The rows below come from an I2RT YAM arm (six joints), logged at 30 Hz.
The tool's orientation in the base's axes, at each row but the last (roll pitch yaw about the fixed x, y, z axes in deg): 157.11 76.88 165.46; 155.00 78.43 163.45; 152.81 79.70 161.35; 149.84 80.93 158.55; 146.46 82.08 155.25; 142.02 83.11 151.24; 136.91 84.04 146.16; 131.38 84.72 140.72; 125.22 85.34 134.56
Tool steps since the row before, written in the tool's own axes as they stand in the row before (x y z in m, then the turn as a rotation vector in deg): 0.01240 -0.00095 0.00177 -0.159 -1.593 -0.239; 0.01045 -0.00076 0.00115 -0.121 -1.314 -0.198; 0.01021 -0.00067 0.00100 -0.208 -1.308 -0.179; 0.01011 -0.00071 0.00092 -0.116 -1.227 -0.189; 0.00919 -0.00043 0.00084 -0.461 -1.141 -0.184; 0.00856 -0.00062 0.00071 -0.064 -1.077 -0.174; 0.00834 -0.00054 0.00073 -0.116 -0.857 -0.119; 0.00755 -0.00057 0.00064 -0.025 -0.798 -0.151; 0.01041 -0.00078 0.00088 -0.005 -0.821 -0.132
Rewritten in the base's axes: -0.00089 0.00004 -0.01253 0.020 -1.617 0.064; -0.00079 0.00002 -0.01051 0.013 -1.334 0.043; -0.00066 0.00008 -0.01026 0.046 -1.330 0.126; -0.00048 0.00003 -0.01017 0.011 -1.246 0.043; -0.00026 0.00024 -0.00923 0.046 -1.180 0.391; -0.00011 0.00000 -0.00861 0.004 -1.093 0.000; 0.00008 0.00007 -0.00839 0.028 -0.870 0.064; 0.00018 -0.00002 -0.00760 -0.019 -0.812 -0.021; 0.00040 -0.00002 -0.01047 0.002 -0.830 -0.043
